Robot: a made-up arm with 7 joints.
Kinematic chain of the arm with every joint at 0, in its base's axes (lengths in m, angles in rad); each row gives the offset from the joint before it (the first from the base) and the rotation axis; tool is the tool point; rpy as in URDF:
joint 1: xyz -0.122 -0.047 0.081 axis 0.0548 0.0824 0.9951
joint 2: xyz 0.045 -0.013 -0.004 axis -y
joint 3: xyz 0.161 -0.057 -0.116 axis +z
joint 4: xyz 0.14 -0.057 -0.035 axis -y
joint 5: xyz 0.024 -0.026 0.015 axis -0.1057 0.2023 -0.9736
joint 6: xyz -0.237 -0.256 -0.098 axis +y
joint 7: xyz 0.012 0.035 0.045 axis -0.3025 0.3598 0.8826
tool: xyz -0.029 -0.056 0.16 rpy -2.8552 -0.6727 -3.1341
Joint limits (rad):
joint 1: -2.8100..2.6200
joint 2: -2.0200..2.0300
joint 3: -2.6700..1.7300
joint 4: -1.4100..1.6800
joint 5: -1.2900..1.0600
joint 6: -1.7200..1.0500
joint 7: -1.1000..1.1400
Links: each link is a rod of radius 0.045 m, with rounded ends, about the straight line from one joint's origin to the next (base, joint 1, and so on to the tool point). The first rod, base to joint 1, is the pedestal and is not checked.
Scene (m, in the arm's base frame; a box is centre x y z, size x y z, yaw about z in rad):
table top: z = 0
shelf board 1: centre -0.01 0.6 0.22 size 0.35 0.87 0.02 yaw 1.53
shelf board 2: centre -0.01 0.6 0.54 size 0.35 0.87 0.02 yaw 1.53
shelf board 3: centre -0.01 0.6 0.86 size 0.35 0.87 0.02 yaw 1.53
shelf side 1: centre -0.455 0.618 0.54 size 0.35 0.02 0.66 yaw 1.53
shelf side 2: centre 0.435 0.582 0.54 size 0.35 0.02 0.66 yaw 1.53
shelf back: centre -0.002 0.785 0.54 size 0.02 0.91 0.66 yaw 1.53
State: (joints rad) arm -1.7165 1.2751 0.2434 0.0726 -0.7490 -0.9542 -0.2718
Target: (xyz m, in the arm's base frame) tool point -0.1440 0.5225 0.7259
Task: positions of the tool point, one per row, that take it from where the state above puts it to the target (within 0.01 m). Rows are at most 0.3 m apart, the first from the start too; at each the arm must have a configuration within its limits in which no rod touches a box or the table.
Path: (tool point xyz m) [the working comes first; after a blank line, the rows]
Joints at the target: -2.8100 2.0300 0.3677 0.5058 -1.2900 -1.2754 -0.3012
Straight joint move there: touches shelf side 1.

1: -0.7589 -0.0941 0.5374
2: -0.6247 0.1043 0.6669
3: -0.4039 0.2383 0.7315
4: -0.1543 0.2701 0.7259
5: -0.1543 0.3709 0.7399
6: -0.1512 0.4568 0.7387
7: -0.1440 0.5225 0.7259

